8 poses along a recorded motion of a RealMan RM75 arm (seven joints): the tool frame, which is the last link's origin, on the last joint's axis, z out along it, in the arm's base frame.
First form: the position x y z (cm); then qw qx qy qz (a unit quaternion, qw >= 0).
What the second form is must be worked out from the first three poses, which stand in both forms.
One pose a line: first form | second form
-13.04, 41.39, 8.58, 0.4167, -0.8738, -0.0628, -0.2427 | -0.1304, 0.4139, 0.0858, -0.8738, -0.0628, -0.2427, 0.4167
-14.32, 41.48, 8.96, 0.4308, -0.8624, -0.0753, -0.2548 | -0.1432, 0.4148, 0.0896, -0.8624, -0.0753, -0.2548, 0.4308
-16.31, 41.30, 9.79, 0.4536, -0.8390, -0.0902, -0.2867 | -0.1631, 0.4130, 0.0979, -0.8390, -0.0902, -0.2867, 0.4536
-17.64, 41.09, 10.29, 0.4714, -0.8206, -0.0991, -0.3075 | -0.1764, 0.4109, 0.1029, -0.8206, -0.0991, -0.3075, 0.4714
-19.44, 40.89, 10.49, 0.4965, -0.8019, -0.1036, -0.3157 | -0.1944, 0.4089, 0.1049, -0.8019, -0.1036, -0.3157, 0.4965
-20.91, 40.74, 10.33, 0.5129, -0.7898, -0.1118, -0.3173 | -0.2091, 0.4074, 0.1033, -0.7898, -0.1118, -0.3173, 0.5129
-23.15, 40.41, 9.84, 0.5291, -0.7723, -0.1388, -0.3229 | -0.2315, 0.4041, 0.0984, -0.7723, -0.1388, -0.3229, 0.5291
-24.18, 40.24, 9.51, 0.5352, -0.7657, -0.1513, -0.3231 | -0.2418, 0.4024, 0.0951, -0.7657, -0.1513, -0.3231, 0.5352
